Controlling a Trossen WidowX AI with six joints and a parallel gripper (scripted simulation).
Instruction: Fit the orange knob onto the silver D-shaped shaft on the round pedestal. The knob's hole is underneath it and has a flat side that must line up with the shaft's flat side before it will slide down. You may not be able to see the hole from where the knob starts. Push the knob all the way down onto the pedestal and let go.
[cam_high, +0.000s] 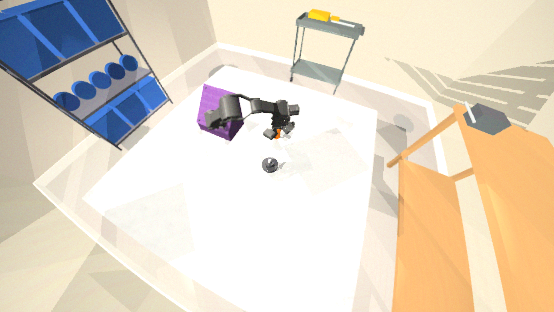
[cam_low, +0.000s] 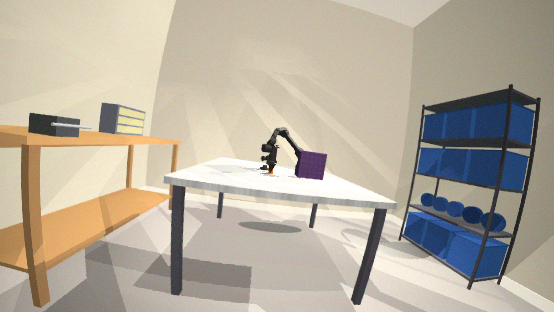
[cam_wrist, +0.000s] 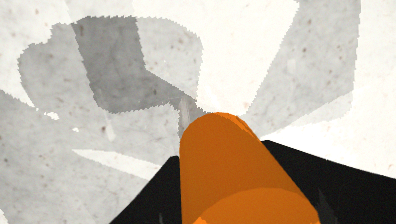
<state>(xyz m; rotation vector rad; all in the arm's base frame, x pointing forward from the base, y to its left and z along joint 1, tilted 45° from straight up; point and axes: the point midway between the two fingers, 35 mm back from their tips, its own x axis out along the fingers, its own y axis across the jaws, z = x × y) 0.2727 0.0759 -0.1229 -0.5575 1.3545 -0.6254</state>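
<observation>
The orange knob lies 30 mm above my gripper tip. From my gripper tip the other things lie so: pedestal: 190 mm to the right, 70 mm ahead, 20 mm above.
</observation>
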